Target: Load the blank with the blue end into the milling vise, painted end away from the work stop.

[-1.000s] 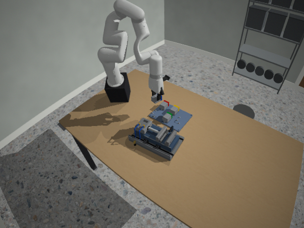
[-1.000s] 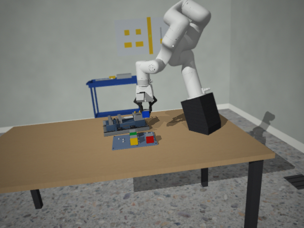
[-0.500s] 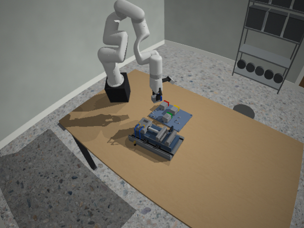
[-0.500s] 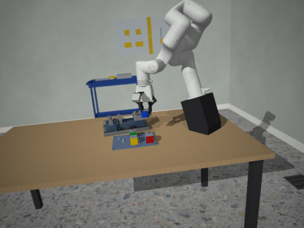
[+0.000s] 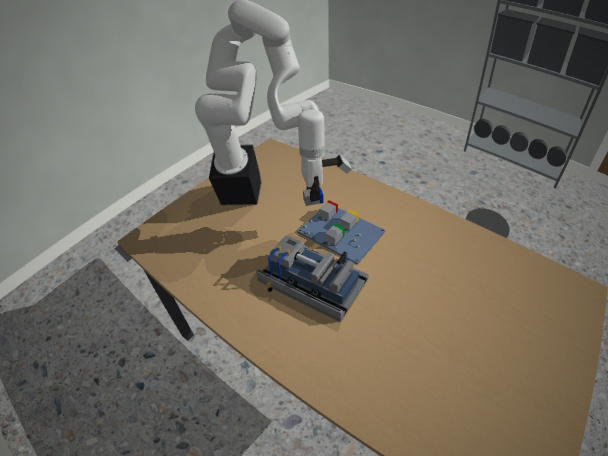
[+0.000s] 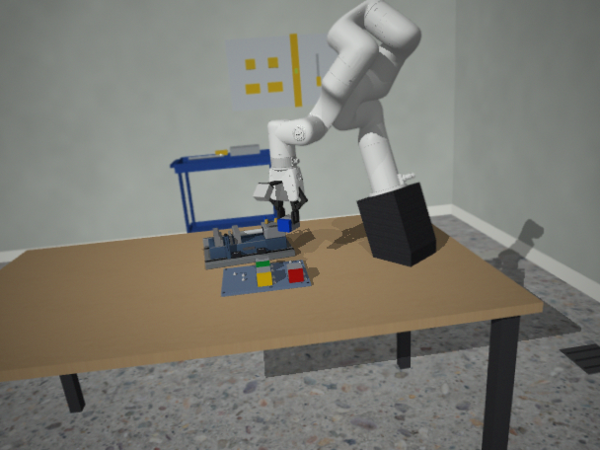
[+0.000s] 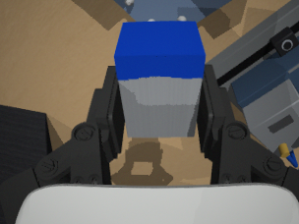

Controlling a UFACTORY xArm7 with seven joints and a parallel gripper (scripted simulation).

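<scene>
My gripper is now 2 cm above the blue-ended blank. The rest, counted from my hand: red-ended blank (15 cm below, 9 cm to the left, 1 cm behind); yellow-ended blank (15 cm below, 10 cm to the left, 8 cm ahead); green-ended blank (15 cm below, 9 cm ahead, 1 cm to the left).
</scene>
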